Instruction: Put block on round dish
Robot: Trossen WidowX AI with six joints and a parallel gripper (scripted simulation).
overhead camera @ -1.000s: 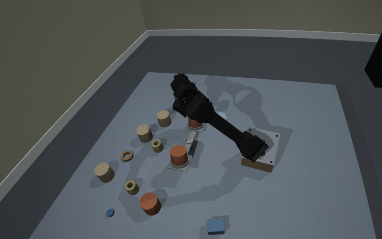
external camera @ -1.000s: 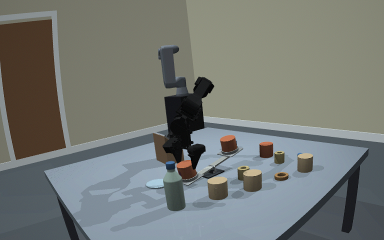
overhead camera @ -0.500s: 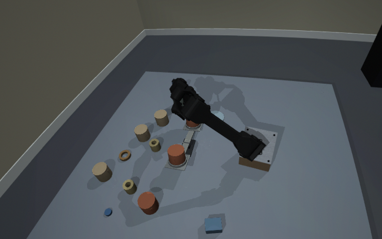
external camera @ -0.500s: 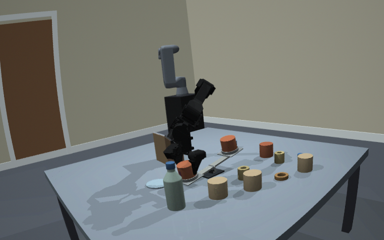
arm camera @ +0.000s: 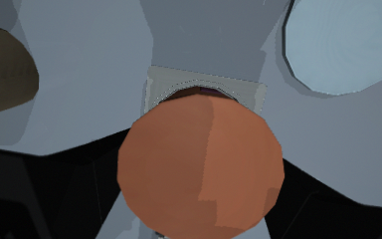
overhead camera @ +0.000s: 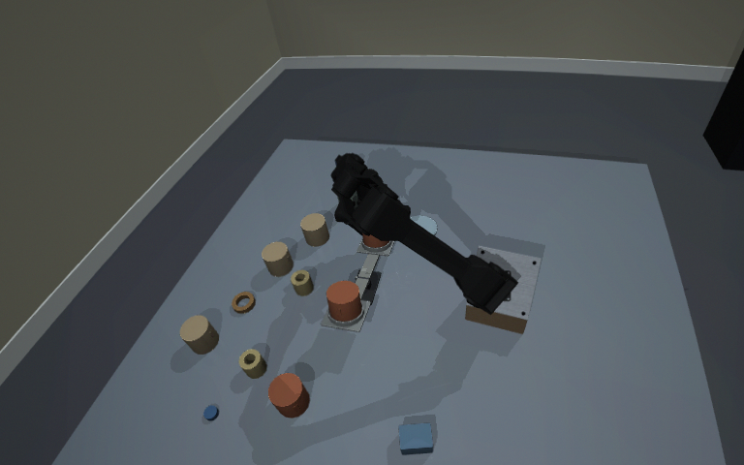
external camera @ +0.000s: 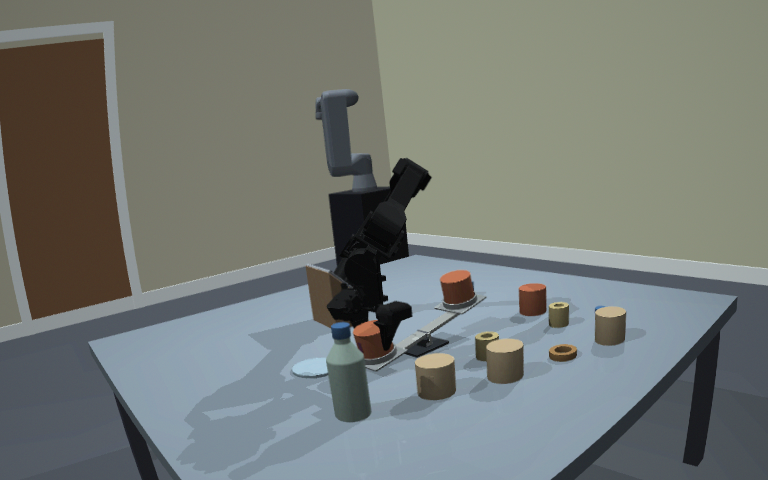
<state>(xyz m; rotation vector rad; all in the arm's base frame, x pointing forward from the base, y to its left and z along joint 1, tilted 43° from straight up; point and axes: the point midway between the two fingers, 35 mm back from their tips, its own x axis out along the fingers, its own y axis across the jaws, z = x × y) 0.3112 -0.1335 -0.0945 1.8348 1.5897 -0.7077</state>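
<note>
Right now the pale blue round dish is 10 cm behind my gripper tip, 9 cm to the right of it and 4 cm below it. Round my gripper tip: pale green block 1 cm below; then blue box 19 cm behind, 48 cm to the left, 3 cm below; then green bottle 13 cm ahead, 17 cm to the right, 6 cm above.
</note>
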